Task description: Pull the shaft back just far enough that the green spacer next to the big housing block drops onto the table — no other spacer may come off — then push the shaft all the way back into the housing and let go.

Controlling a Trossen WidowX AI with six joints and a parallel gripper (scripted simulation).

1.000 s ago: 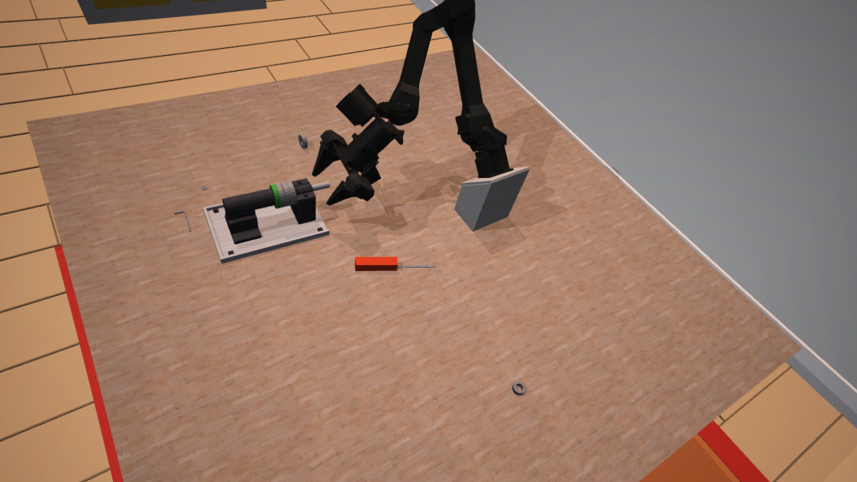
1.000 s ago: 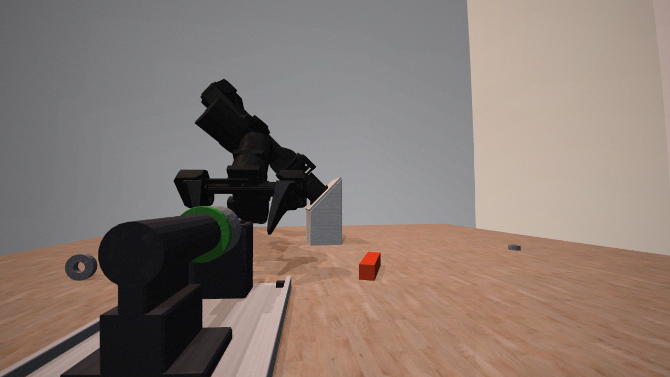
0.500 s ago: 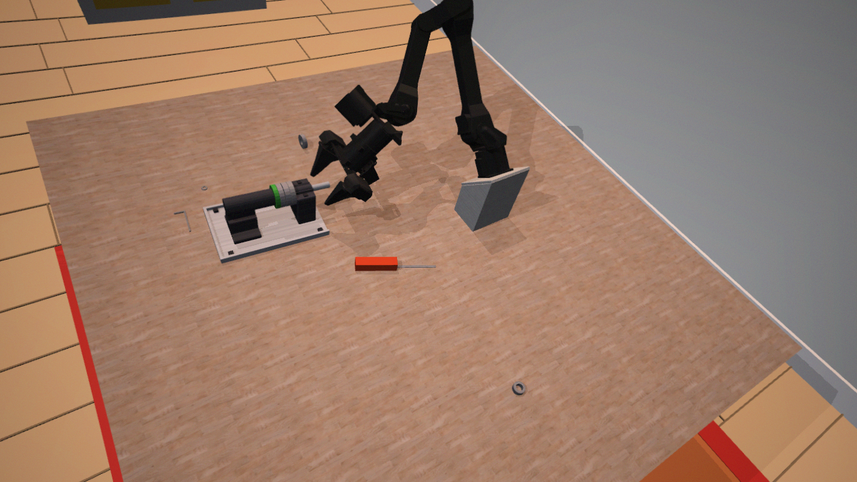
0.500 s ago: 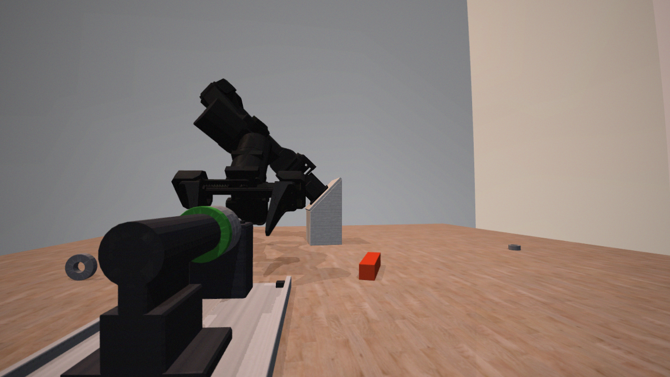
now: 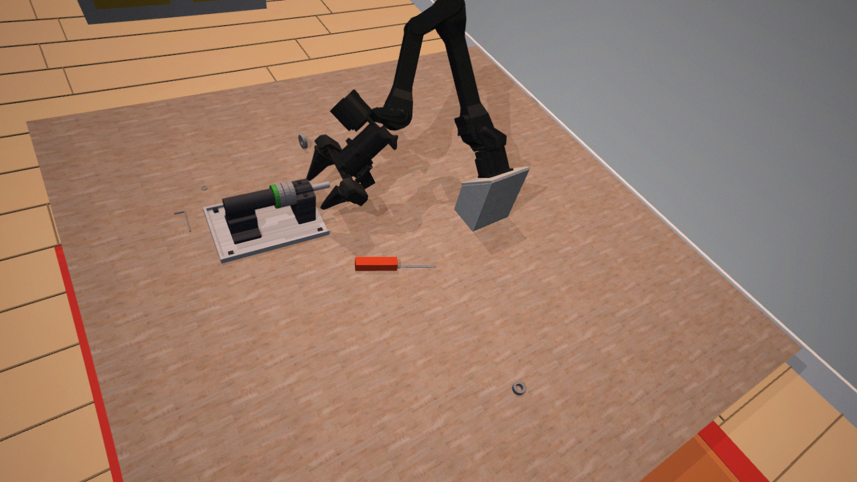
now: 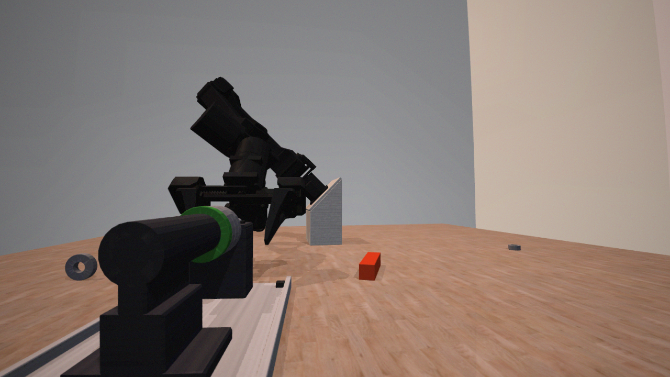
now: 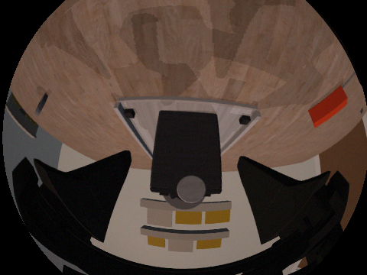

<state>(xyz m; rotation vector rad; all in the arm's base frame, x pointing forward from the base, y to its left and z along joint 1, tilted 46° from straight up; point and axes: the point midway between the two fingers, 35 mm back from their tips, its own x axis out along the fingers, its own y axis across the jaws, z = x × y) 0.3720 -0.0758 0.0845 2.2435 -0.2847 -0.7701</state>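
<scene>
My gripper tip is now 50 mm short of the grey shaft and 20 mm below it. Also, from my gripper tip: red-handled screwdriver (210 mm to the left, 120 mm behind, 50 mm below); green spacer (90 mm ahead, 20 mm above); grey spacer (60 mm ahead, 20 mm above).
</scene>
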